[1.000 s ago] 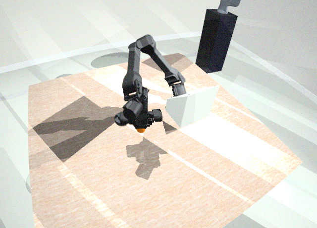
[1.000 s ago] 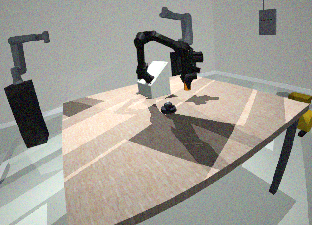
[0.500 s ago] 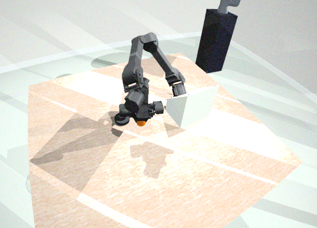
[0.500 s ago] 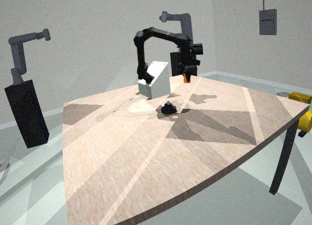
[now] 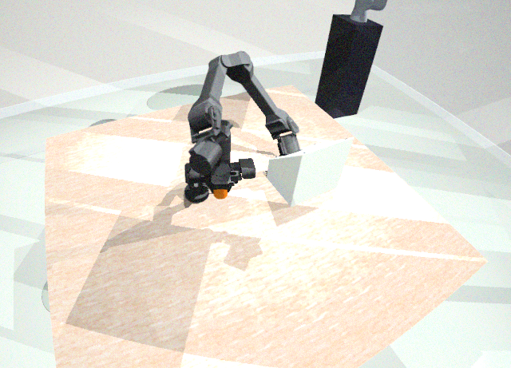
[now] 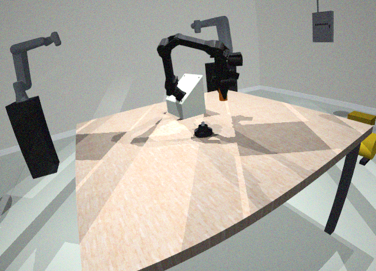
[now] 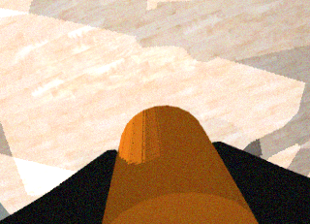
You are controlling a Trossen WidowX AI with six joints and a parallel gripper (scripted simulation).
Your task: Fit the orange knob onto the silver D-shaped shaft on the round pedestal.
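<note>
Right now my gripper tip is 14 cm to the left of the round pedestal, 11 cm above it and 3 cm short of it. Also, from my gripper tip: orange knob (3 cm above).
</note>
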